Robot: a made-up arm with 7 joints.
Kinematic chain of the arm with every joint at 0, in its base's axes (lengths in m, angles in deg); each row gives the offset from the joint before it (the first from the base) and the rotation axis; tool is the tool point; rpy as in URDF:
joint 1: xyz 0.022 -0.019 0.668 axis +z
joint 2: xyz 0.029 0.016 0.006 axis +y
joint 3: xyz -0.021 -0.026 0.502 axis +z
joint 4: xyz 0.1 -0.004 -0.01 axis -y
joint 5: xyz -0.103 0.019 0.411 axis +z
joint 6: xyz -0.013 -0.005 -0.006 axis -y
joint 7: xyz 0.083 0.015 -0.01 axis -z
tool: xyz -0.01 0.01 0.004 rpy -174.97 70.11 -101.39
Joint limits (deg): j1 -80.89..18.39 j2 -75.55..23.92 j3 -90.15..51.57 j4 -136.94..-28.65 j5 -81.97..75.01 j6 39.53..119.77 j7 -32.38..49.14
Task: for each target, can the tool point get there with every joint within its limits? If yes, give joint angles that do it. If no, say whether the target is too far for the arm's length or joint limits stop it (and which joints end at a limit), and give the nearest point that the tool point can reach.
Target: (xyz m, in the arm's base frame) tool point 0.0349 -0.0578 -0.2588
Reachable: no: joint limits stop it (at a limit: joint 2, joint 4, joint 7) | nearest point 0.1812 -0.4979 0.6673 | short by 1.036 m
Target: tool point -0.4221 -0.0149 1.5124
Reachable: yes | joints -17.42 -49.80 -24.91 -49.66 -38.65 110.27 -20.41
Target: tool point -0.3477 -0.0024 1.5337
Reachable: yes | joints -50.51 -34.91 -51.34 -46.63 28.21 48.56 40.97
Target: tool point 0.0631 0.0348 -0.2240
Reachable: no: joint limits stop it (at a limit: joint 1, joint 2, joint 4, joint 7) | nearest point 0.4847 0.1806 0.6685 | short by 0.998 m
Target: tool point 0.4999 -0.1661 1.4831
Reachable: yes | joints -22.04 6.69 4.51 -48.10 -18.94 63.05 -21.76
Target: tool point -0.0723 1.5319 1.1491
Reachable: no: too far | nearest point -0.0340 0.9022 0.9991 | short by 0.648 m
